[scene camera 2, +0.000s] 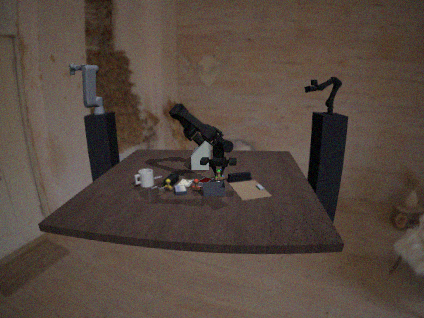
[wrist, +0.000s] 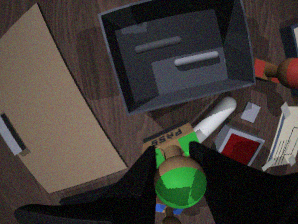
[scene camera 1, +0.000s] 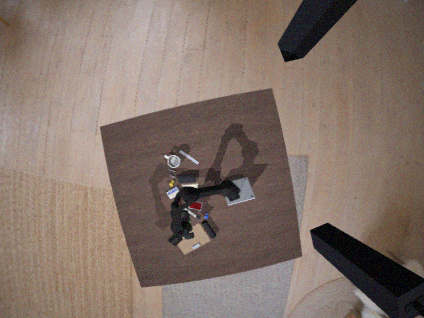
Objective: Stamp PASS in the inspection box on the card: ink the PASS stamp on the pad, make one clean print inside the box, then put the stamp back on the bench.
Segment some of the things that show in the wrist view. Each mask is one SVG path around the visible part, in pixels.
My gripper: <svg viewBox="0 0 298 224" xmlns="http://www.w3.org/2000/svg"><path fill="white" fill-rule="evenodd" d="M154 145L148 145L144 155L137 159L132 168L128 169L126 175L122 176L116 185L106 190L96 201L88 202L88 204L84 202L84 204L60 206L28 204L16 209L13 216L16 217L16 221L19 221L19 224L154 224L154 221L156 221L157 200L156 189L154 189L154 173L157 171ZM189 141L189 155L201 165L201 168L204 169L206 180L208 180L204 196L205 200L208 201L210 212L212 212L213 220L216 221L216 224L298 224L298 172L291 173L291 175L286 173L283 176L270 175L270 173L258 171L258 169L250 168L249 165L229 159L229 157L221 155L220 152L213 151L213 149L206 147L204 144L197 143L197 141Z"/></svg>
A green-knobbed stamp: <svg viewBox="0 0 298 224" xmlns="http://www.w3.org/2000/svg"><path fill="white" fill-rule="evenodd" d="M188 120L181 121L181 123L164 129L164 131L158 132L156 135L145 137L144 147L142 147L142 155L144 155L148 145L154 145L157 171L154 173L154 189L156 189L160 200L174 209L190 208L190 206L197 204L204 197L206 183L208 183L204 169L201 168L201 165L196 160L189 157L189 141L197 141L197 143L200 143L200 141L198 141L196 132L190 127Z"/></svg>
A white marker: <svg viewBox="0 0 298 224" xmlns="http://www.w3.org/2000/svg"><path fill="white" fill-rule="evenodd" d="M233 97L223 97L220 103L217 103L216 107L206 115L205 119L193 128L200 144L212 135L214 129L220 127L222 121L227 116L233 113L235 107L237 107Z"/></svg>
A tray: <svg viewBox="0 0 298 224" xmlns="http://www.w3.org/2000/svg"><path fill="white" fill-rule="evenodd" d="M97 14L102 28L102 36L104 36L105 45L108 48L110 64L113 67L114 79L116 79L118 91L120 91L122 103L124 103L126 116L138 115L138 113L153 111L153 109L185 103L185 101L200 99L200 97L218 95L218 93L231 91L231 89L237 91L237 89L247 87L247 85L249 87L255 85L253 47L251 47L249 27L247 27L242 0L141 0L141 2L125 4L125 6L112 8L112 10Z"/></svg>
A tan board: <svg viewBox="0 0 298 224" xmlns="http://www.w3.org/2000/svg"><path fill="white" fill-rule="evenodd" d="M33 4L31 10L21 15L15 26L8 28L4 36L0 37L0 135L7 141L13 155L19 155L20 160L23 161L24 165L27 165L33 177L36 177L36 180L39 181L40 185L44 186L48 193L57 192L57 190L71 188L74 185L80 185L81 183L85 184L86 181L100 179L102 176L108 176L110 173L116 173L128 167L126 167L124 160L121 159L121 156L114 149L112 141L106 135L105 129L102 128L96 116L93 115L92 108L89 107L88 101L85 100L80 88L78 88L78 84L74 81L74 77L71 75L71 71L69 71L55 39L53 39L39 3Z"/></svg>
